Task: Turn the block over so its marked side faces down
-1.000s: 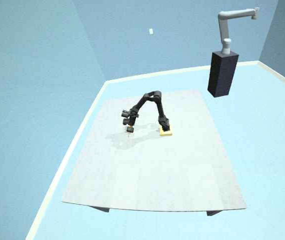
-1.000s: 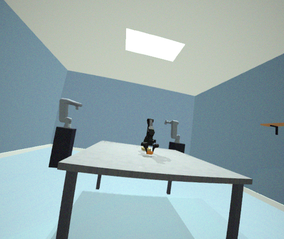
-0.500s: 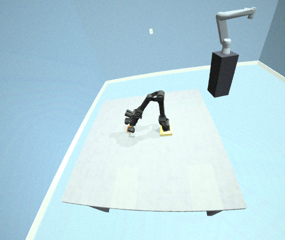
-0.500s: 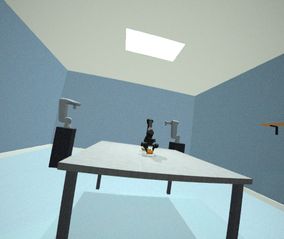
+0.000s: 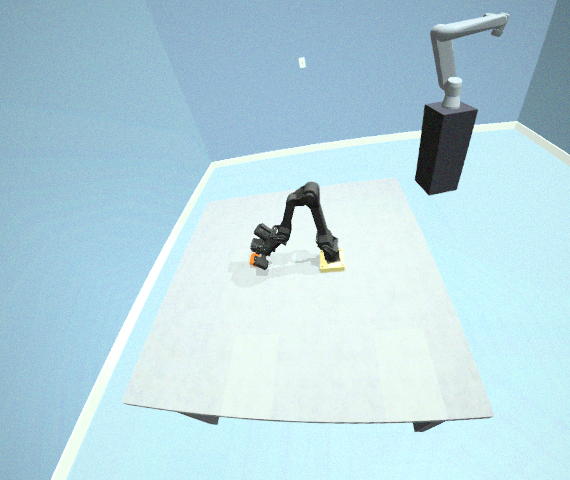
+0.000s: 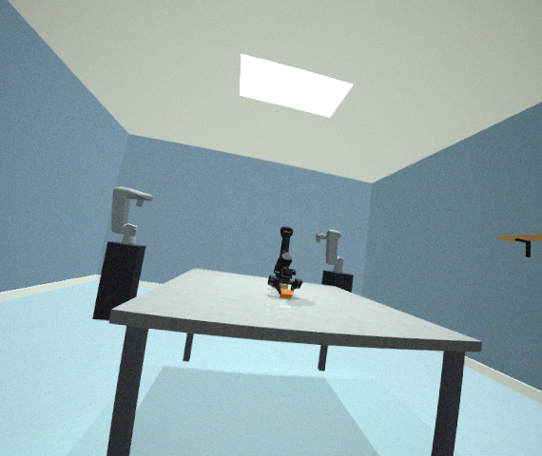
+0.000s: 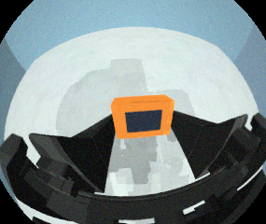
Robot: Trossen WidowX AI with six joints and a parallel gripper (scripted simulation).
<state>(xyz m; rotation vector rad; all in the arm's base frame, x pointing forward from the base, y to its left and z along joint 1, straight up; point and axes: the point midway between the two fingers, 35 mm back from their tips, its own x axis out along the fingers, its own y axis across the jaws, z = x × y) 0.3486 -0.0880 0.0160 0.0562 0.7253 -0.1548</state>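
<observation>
Now: the block 10 mm behind my gripper tip.
</observation>
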